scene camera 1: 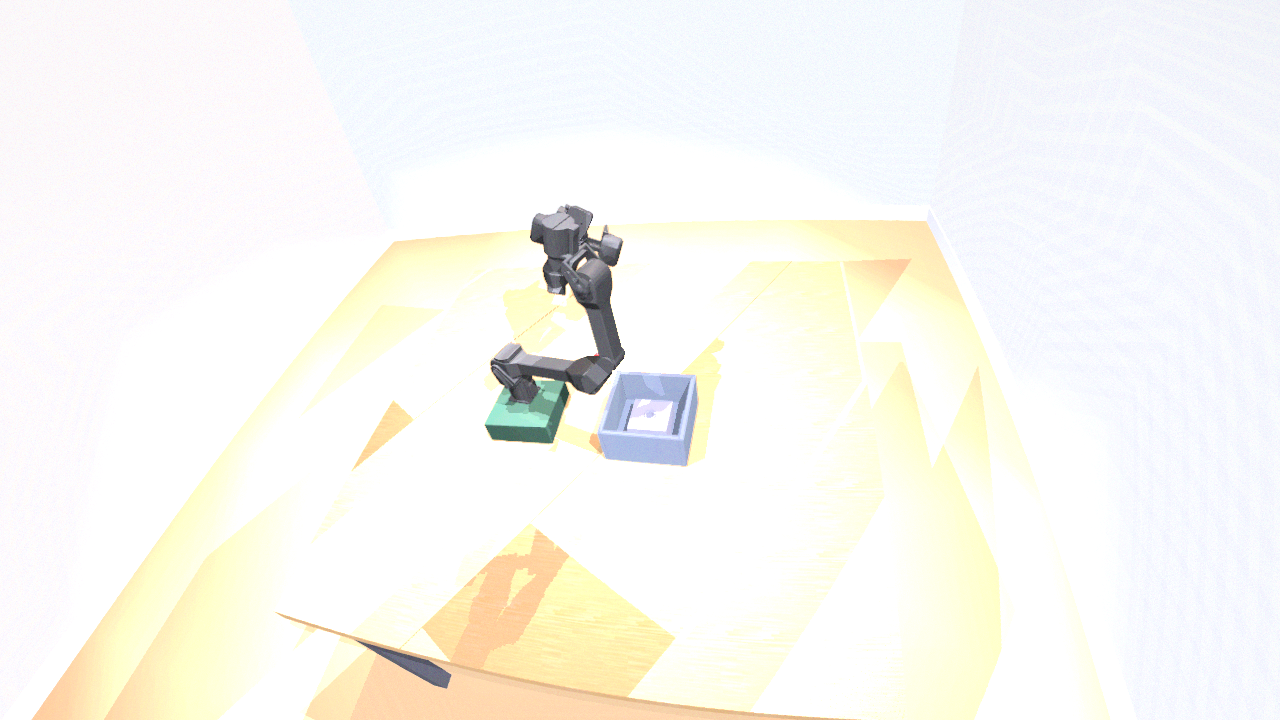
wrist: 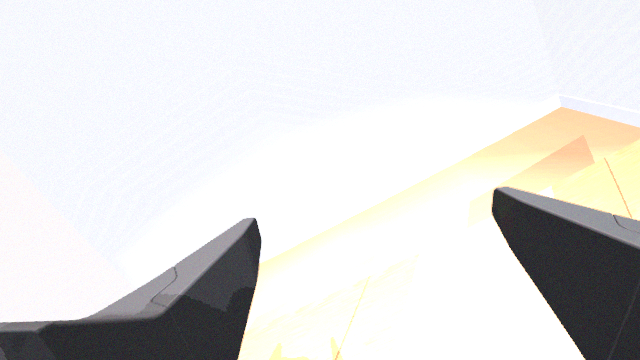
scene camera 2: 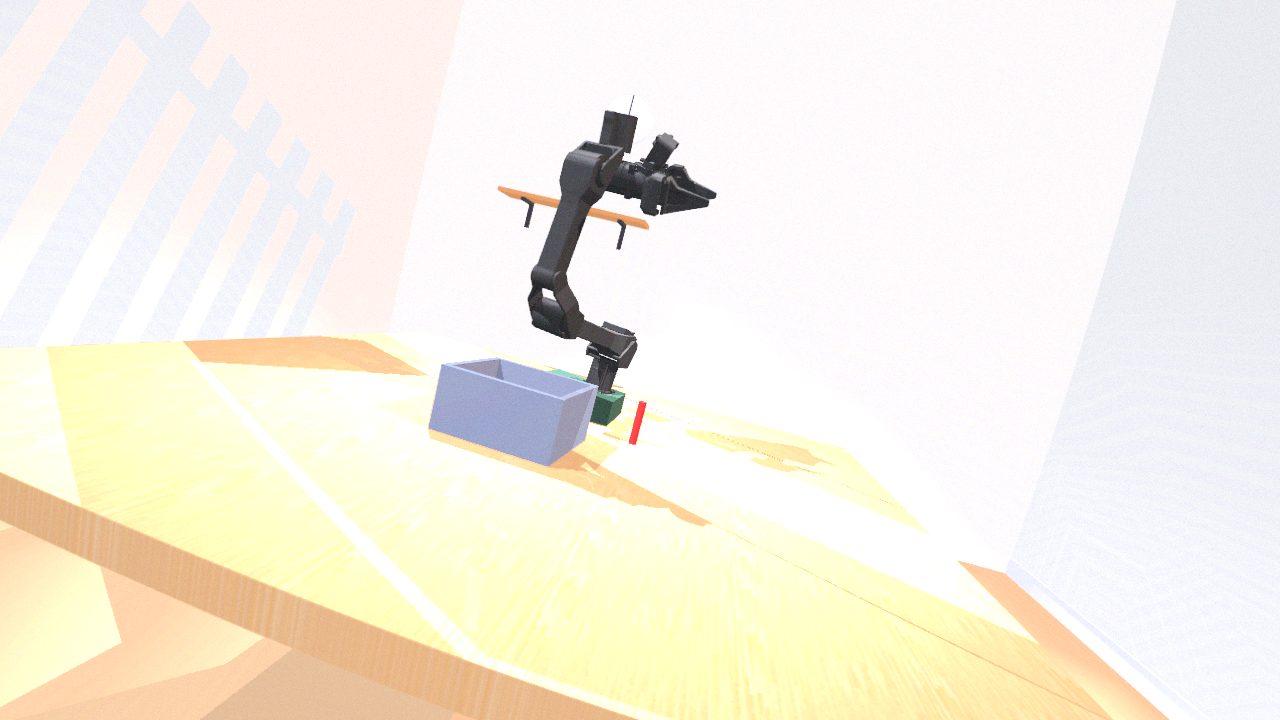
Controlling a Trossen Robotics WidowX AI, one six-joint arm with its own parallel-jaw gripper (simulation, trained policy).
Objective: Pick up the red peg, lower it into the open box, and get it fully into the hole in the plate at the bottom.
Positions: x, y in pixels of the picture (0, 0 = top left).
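Scene:
The gripper shows in scene camera 1 [587, 220], and so does a blue-grey box. Scene camera 2 shows the gripper together with the blue-grey box. The gripper is visible in the wrist view as well, while the blue-grey box is out of frame in the wrist view. On the blue-grey box, [scene camera 2: 536, 415] and [scene camera 1: 695, 393] are the same spot. On the gripper, [wrist: 205, 299] and [scene camera 2: 695, 186] are the same spot.

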